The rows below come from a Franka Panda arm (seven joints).
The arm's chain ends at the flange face. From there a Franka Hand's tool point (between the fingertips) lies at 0.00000 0.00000 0.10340 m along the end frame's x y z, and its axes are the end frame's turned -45 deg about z.
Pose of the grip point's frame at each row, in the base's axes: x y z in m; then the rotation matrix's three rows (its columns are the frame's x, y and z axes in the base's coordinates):
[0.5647, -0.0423, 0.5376], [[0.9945, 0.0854, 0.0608], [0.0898, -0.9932, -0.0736], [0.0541, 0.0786, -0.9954]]
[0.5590, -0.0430, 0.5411], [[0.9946, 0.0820, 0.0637], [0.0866, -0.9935, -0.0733], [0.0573, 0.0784, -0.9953]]
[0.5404, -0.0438, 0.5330], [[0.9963, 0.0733, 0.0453], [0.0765, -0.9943, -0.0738], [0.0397, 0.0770, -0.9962]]
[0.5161, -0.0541, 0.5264], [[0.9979, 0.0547, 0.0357], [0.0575, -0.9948, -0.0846], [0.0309, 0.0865, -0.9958]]
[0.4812, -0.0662, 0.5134], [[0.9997, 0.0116, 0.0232], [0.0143, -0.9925, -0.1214], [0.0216, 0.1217, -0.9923]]
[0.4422, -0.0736, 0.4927], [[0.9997, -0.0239, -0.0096], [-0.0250, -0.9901, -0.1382], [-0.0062, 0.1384, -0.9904]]
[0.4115, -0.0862, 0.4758], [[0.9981, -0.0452, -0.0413], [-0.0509, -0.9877, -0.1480], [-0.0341, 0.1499, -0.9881]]
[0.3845, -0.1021, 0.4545], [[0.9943, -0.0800, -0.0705], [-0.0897, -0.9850, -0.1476], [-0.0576, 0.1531, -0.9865]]
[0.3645, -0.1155, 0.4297], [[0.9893, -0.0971, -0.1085], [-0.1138, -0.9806, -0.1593], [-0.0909, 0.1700, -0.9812]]
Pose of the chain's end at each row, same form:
[0.5584, -0.0347, 0.6405], [[0.7636, -0.6428, 0.0608], [-0.6388, -0.7658, -0.0736], [0.0938, 0.0173, -0.9954]]
[0.5524, -0.0354, 0.6440], [[0.7613, -0.6453, 0.0637], [-0.6413, -0.7637, -0.0733], [0.0960, 0.0149, -0.9953]]
[0.5357, -0.0362, 0.6360], [[0.7563, -0.6527, 0.0453], [-0.6490, -0.7572, -0.0738], [0.0825, 0.0264, -0.9962]]
[0.5124, -0.0454, 0.6294], [[0.7443, -0.6669, 0.0357], [-0.6628, -0.7441, -0.0846], [0.0830, 0.0393, -0.9958]]
[0.4788, -0.0536, 0.6160], [[0.7151, -0.6987, 0.0232], [-0.6917, -0.7119, -0.1214], [0.1013, 0.0708, -0.9923]]
[0.4432, -0.0593, 0.5951], [[0.6900, -0.7238, -0.0096], [-0.7178, -0.6824, -0.1382], [0.0935, 0.1022, -0.9904]]
[0.4158, -0.0709, 0.5780], [[0.6738, -0.7377, -0.0413], [-0.7344, -0.6624, -0.1480], [0.0819, 0.1301, -0.9881]]
[0.3918, -0.0868, 0.5565], [[0.6465, -0.7596, -0.0705], [-0.7599, -0.6331, -0.1476], [0.0675, 0.1490, -0.9865]]
[0.3757, -0.0990, 0.5312], [[0.6309, -0.7682, -0.1085], [-0.7739, -0.6129, -0.1593], [0.0559, 0.1845, -0.9812]]

